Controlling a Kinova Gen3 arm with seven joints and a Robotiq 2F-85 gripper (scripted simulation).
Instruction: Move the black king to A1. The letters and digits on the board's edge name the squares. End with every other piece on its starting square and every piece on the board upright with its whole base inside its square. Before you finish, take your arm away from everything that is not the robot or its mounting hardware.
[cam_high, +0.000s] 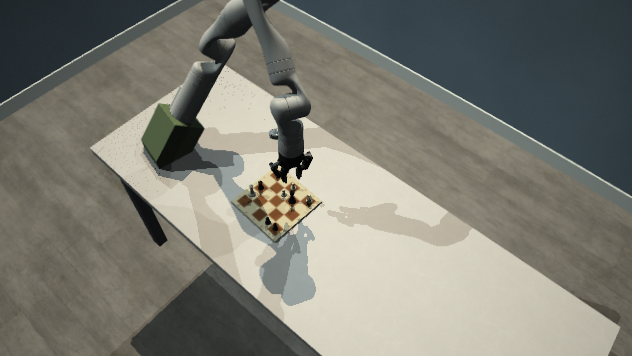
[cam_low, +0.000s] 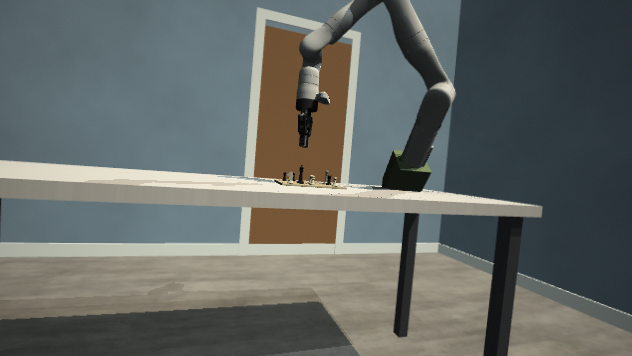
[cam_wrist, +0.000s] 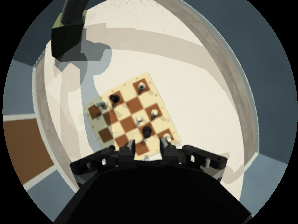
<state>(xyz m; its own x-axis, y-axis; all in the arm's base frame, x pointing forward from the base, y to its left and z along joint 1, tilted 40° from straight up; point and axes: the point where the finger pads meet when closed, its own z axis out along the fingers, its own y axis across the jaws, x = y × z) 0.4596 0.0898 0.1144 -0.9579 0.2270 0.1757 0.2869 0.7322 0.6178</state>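
Now: hand 11 cm above the black king. Also, from my hand: chessboard: 15 cm below, 4 cm to the right, 3 cm behind.
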